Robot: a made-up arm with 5 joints.
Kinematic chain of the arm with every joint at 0, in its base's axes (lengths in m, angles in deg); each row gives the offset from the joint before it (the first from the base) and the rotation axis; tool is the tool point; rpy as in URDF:
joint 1: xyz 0 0 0.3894 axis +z
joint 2: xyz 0 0 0 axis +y
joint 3: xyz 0.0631 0 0.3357 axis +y
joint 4: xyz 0.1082 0 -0.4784 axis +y
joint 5: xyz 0.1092 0 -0.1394 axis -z
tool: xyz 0 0 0 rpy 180 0 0
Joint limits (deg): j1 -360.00..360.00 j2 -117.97..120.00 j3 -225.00..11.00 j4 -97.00..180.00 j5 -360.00..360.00
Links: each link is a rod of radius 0.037 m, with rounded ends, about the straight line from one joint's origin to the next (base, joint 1, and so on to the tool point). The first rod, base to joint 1, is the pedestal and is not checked.
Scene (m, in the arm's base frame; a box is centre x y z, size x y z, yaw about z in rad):
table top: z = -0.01
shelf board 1: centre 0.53 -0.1 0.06 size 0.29 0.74 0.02 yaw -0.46
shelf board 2: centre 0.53 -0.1 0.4 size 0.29 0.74 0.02 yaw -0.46
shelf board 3: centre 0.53 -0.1 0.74 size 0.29 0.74 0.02 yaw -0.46
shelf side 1: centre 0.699 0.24 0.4 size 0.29 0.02 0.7 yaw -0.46
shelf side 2: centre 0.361 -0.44 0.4 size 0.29 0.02 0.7 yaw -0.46
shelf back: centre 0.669 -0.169 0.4 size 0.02 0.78 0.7 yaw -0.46
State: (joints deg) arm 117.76 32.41 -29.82 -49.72 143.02
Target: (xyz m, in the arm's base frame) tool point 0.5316 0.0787 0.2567
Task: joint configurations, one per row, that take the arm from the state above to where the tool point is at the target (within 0.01 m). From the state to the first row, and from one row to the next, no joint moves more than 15 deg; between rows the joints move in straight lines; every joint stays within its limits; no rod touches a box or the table.
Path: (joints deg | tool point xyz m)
1: 104.09 31.09 -29.93 -50.33 143.02 | -0.1224 0.4876 0.1553
2: 90.43 29.77 -30.03 -50.93 143.02 | -0.0038 0.5089 0.1693
3: 76.76 28.44 -30.14 -51.54 143.02 | 0.1179 0.5011 0.1836
4: 63.09 27.12 -30.25 -52.14 143.02 | 0.2354 0.4638 0.1980
5: 49.42 25.80 -30.35 -52.75 143.02 | 0.3415 0.3988 0.2124
6: 35.76 24.48 -30.46 -53.35 143.02 | 0.4297 0.3095 0.2271
7: 22.09 23.16 -30.57 -53.96 143.02 | 0.4945 0.2007 0.2418
8: 8.42 21.83 -30.67 -54.57 143.02 | 0.5316 0.0787 0.2567

